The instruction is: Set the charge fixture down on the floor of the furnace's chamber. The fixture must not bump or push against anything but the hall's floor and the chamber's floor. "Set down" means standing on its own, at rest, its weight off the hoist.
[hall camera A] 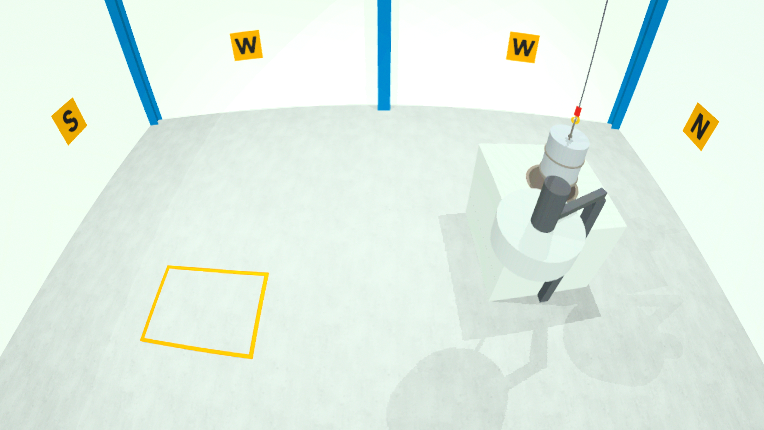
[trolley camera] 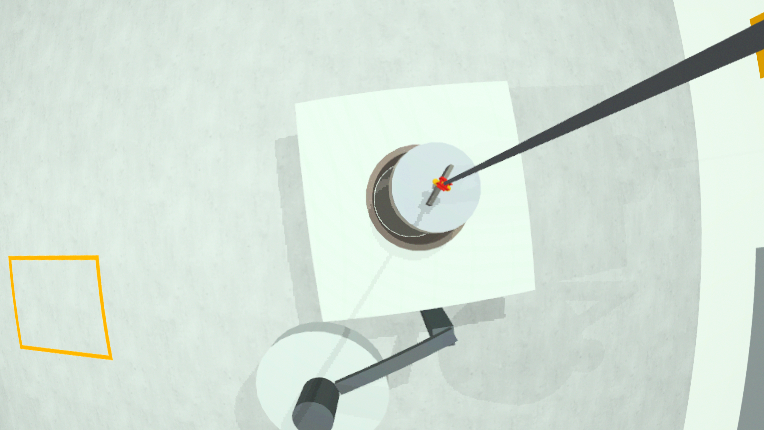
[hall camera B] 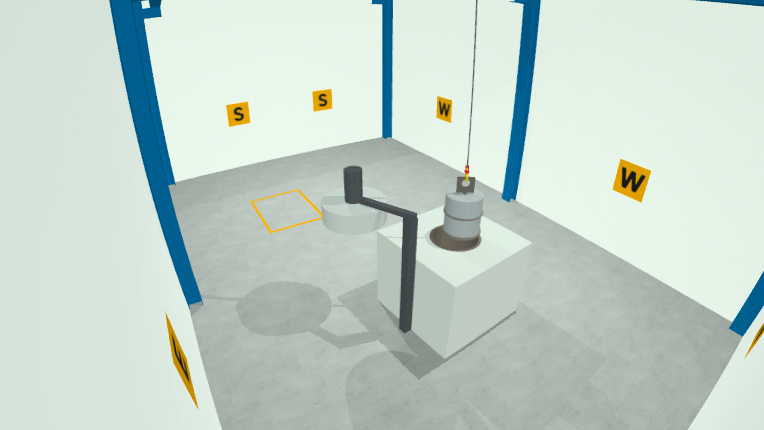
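The charge fixture (hall camera A: 564,155) (hall camera B: 463,213) (trolley camera: 411,176), a pale grey drum with a lug on top, hangs roughly upright from the hook (hall camera A: 575,120) (hall camera B: 466,176) (trolley camera: 442,184), which is engaged in the lug. The white block-shaped furnace (hall camera A: 497,165) (hall camera B: 486,299) (trolley camera: 342,160) has a round chamber opening with a brown rim (trolley camera: 370,201). The fixture appears just above the opening. In the trolley view it covers the opening's upper right part and overlaps the rim there; the dark chamber shows at lower left. The fixture's underside and its exact height are hidden.
The round white lid (hall camera A: 513,213) (hall camera B: 342,219) (trolley camera: 278,373), with a dark cylinder (hall camera A: 553,205) (hall camera B: 352,184) (trolley camera: 320,392) on top, is held beside the furnace by a dark arm and post (hall camera B: 407,277). A yellow rectangle (hall camera A: 218,270) (hall camera B: 274,196) (trolley camera: 53,257) marks the floor farther south.
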